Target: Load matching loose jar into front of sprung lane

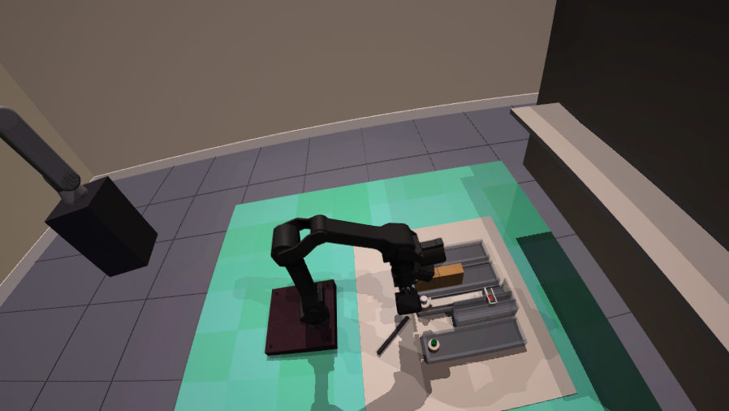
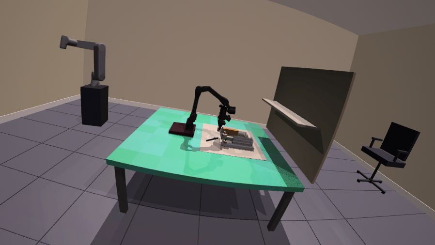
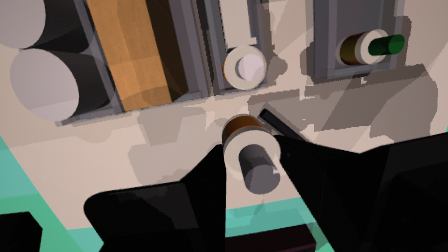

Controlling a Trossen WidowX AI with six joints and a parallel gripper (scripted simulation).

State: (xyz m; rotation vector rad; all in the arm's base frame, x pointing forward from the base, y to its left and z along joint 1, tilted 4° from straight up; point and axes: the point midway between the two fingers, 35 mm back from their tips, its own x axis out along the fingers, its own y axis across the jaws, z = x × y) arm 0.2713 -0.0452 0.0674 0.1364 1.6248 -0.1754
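Now: gripper tip 120 mm short of the beige mat, 80 mm above it and 30 mm to the left of it. Round my gripper tip: black pen 80 mm below, 70 mm to the right, 70 mm behind; then red mark 220 mm ahead, 90 mm to the right, 10 mm below; then sprung lane 190 mm ahead, 70 mm to the right, 60 mm below.
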